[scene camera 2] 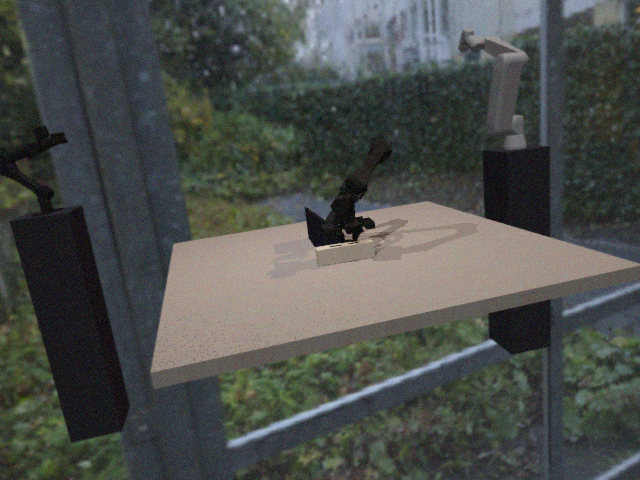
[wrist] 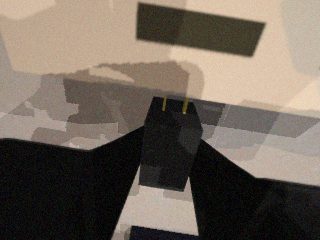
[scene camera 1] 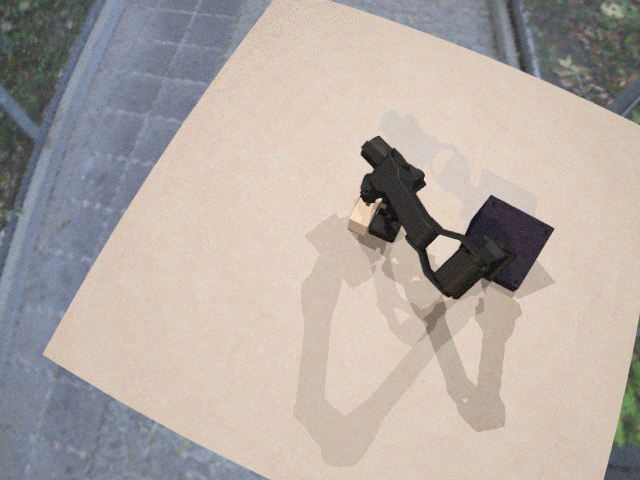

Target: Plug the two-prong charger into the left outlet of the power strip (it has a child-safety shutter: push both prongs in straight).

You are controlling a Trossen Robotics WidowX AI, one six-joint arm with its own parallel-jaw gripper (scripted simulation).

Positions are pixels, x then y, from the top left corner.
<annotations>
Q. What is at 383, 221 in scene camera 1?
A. My gripper.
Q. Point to a black two-prong charger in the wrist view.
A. At 172, 132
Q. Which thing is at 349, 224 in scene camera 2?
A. My gripper.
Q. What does my gripper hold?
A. A black two-prong charger.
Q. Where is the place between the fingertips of my gripper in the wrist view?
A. At 167, 134
</annotations>
